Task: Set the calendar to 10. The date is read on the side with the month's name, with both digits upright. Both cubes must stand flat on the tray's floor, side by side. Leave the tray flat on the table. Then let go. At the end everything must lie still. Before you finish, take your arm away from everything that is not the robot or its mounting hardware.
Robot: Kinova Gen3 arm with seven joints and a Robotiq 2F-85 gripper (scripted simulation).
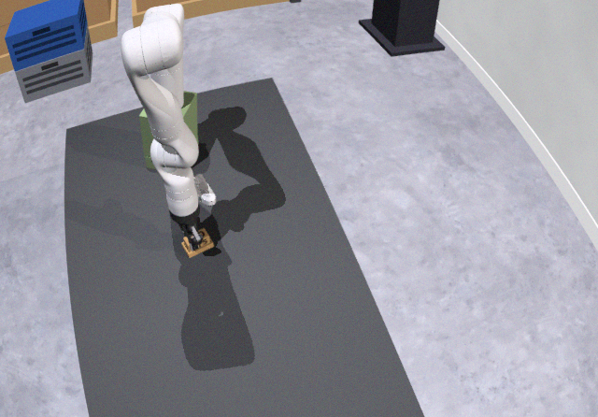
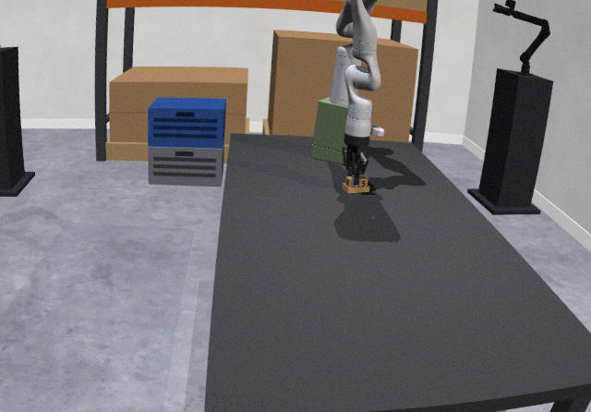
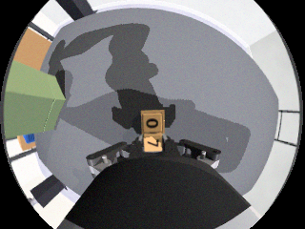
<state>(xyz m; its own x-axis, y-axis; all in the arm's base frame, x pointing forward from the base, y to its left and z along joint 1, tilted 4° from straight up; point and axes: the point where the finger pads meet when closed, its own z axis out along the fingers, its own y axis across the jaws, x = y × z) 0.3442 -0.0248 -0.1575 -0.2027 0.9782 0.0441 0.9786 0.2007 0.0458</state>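
Right now my hand is 10 mm to the right of the wooden calendar tray and 30 mm above it.
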